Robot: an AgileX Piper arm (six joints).
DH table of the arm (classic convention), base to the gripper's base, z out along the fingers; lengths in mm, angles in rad. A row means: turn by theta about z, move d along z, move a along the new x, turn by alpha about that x. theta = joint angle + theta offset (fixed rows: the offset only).
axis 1: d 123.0  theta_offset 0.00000  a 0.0  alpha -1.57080
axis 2: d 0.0  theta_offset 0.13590  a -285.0  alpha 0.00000
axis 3: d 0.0  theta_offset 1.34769  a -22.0  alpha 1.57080
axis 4: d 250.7  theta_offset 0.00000  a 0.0  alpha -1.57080
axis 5: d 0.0  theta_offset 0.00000  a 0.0  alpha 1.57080
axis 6: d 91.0  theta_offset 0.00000  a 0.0  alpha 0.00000
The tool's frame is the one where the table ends.
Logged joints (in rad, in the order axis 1, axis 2, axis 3, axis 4, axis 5, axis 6), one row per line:
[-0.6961, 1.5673, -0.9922, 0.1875, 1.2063, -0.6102]
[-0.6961, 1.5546, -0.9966, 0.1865, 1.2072, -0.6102]
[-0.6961, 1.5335, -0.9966, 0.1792, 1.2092, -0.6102]
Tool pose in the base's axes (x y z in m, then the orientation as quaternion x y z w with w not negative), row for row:
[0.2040, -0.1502, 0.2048, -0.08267, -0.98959, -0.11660, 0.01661]
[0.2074, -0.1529, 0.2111, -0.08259, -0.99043, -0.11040, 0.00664]
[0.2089, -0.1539, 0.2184, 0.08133, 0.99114, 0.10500, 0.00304]
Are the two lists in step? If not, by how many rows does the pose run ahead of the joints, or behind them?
The pose runs 2 rows behind the joints: the pose in row i belongs to the joints in row i - 2.
